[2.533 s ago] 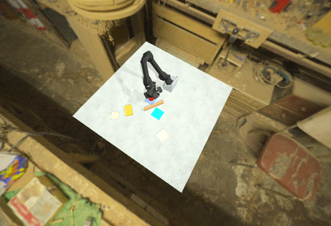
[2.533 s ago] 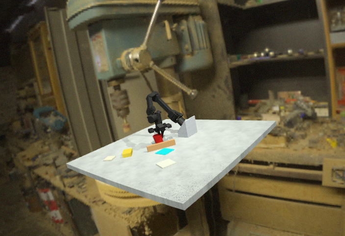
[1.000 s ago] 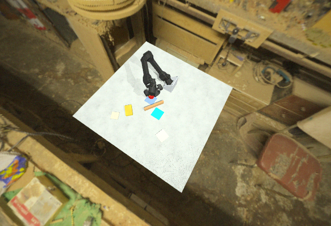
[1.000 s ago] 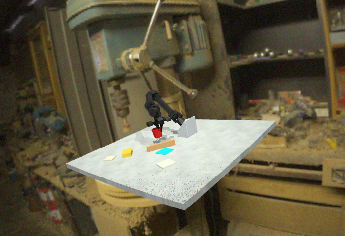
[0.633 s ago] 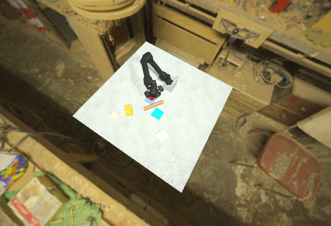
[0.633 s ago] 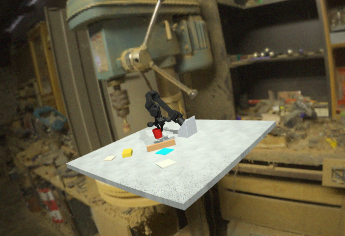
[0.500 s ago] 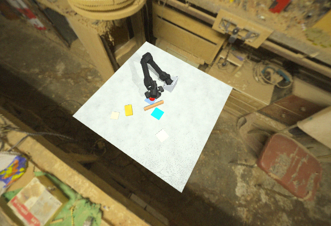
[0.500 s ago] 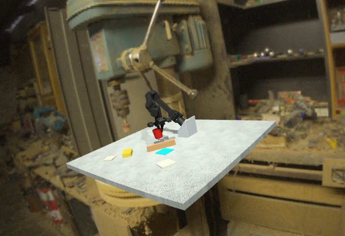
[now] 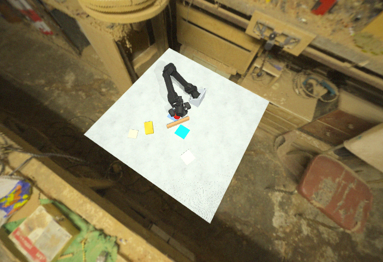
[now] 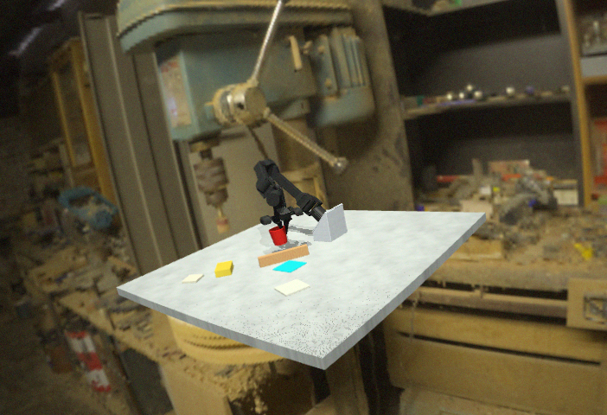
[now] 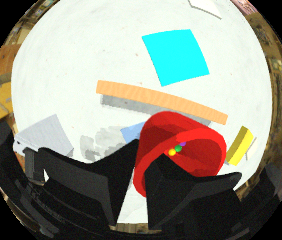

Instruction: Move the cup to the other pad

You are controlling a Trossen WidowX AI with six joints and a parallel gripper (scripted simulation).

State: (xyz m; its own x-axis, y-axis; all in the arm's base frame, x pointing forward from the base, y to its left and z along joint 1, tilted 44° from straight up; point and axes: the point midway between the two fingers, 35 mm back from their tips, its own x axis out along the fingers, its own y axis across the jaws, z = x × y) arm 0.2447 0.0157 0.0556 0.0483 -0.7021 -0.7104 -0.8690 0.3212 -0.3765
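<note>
The cyan pad is 10 cm ahead of my gripper tip, 9 cm to the left of it and 11 cm below it. Round my gripper tip: wooden bar (5 cm ahead, 1 cm to the left, 9 cm below); yellow block (24 cm ahead, 18 cm to the right, 9 cm below); red cup (3 cm ahead, 2 cm to the right).
</note>
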